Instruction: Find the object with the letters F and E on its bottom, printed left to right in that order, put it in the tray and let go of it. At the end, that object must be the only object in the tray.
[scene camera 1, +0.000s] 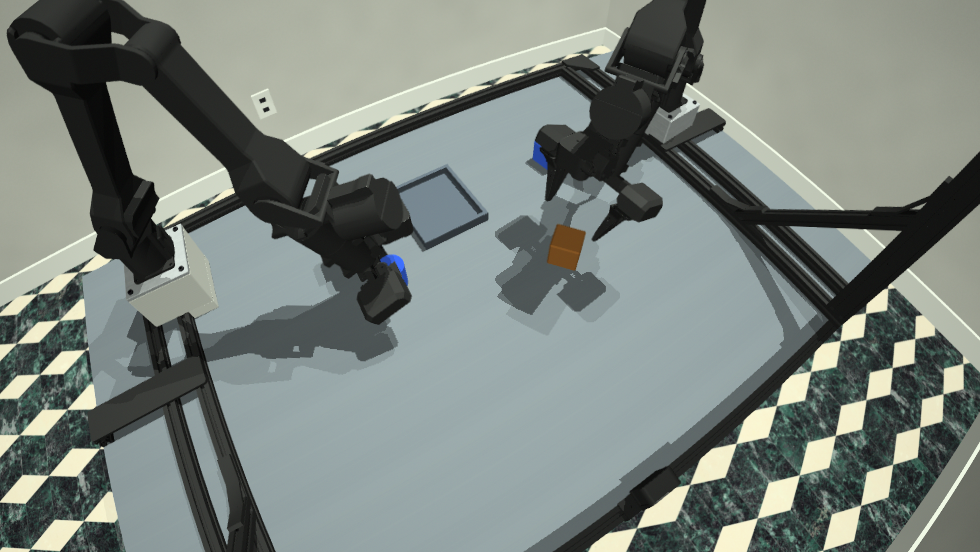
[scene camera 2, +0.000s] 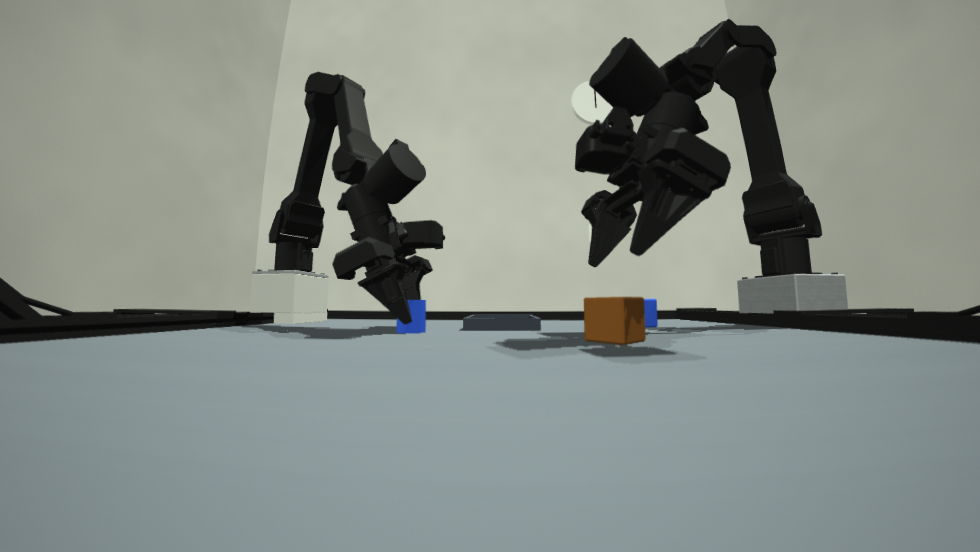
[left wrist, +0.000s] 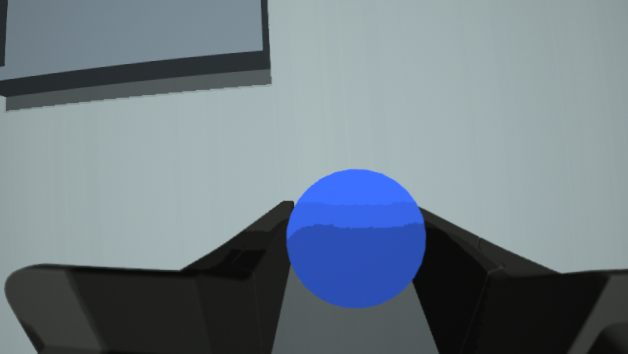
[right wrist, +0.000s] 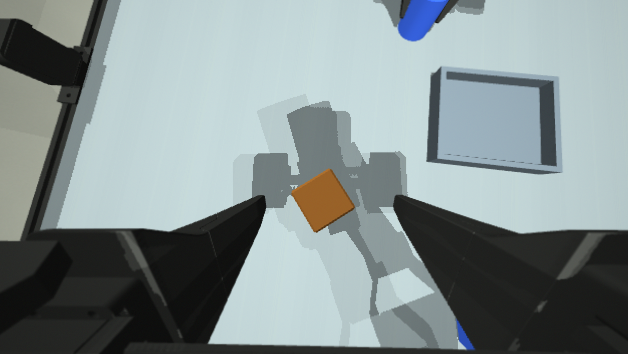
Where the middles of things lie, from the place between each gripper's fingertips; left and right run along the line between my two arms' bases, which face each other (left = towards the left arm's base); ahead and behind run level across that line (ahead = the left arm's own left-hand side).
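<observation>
My left hand is 1 cm below the blue object (left wrist: 356, 238). There's a grey tray (scene camera 1: 440, 205) too, and that's 11 cm ahead of my left hand and 11 cm to the right of it.
As for the grey tray and my right hand, the hand is 7 cm above the tray, 14 cm to the right of it and 17 cm short of it. The blue object is 6 cm ahead of my right hand, 25 cm to the left of it and 6 cm below it.
</observation>
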